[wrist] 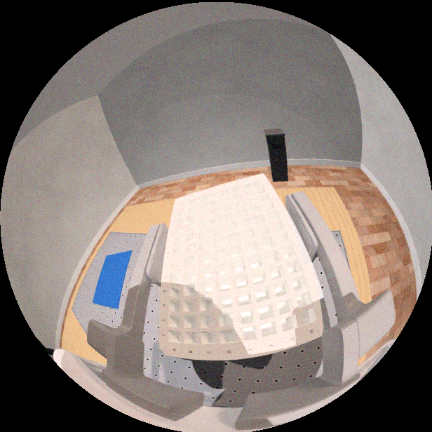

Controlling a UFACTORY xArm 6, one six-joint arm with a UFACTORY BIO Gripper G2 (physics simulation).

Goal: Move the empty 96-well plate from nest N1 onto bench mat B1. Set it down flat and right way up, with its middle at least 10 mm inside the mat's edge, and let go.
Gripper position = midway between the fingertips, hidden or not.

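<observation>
I can see my gripper [224, 217] here, and there's a white 96-well plate [237, 282] as well as a blue bench mat [109, 284].
</observation>
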